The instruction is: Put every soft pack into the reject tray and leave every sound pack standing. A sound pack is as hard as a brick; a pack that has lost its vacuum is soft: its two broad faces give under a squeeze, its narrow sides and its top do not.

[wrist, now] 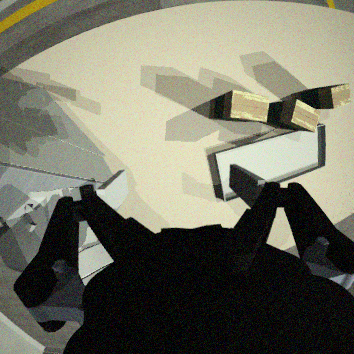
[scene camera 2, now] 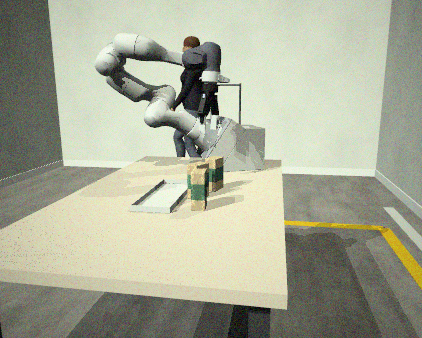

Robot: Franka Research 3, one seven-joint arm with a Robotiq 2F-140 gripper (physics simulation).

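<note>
Three tan packs with green bands stand upright beside the tray: one nearest the robot base, a middle pack close to the tray's long side, and the far pack, which partly hides the middle one in the scene view. Their softness cannot be seen. The shallow white reject tray lies on the table with bare floor showing. My gripper is open and empty, high above the robot-base end of the table, away from the packs.
The pale table carries the packs and tray. The grey robot pedestal stands at the table's back end. A person in dark clothes stands behind the arm. A yellow line marks the floor.
</note>
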